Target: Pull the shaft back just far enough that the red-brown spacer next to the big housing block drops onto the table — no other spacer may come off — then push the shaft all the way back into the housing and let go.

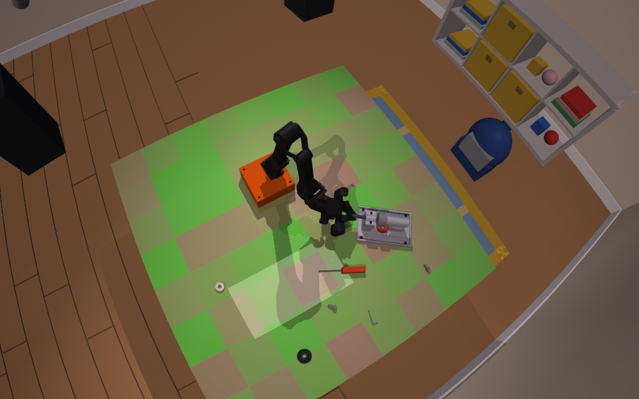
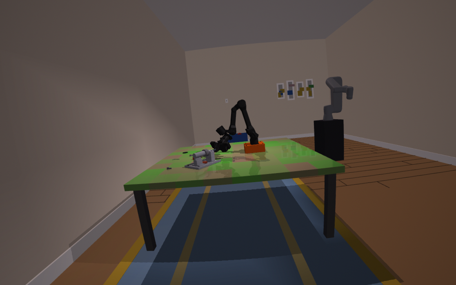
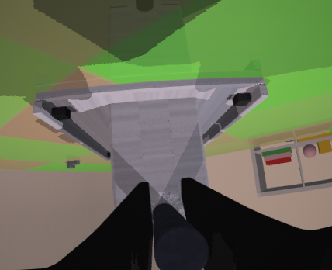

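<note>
My gripper tip is now 30 mm short of the dark shaft, 40 mm to the right of it and 20 mm below it. Round my gripper tip: red-brown spacer (90 mm ahead, 90 mm to the left, 50 mm below).
</note>
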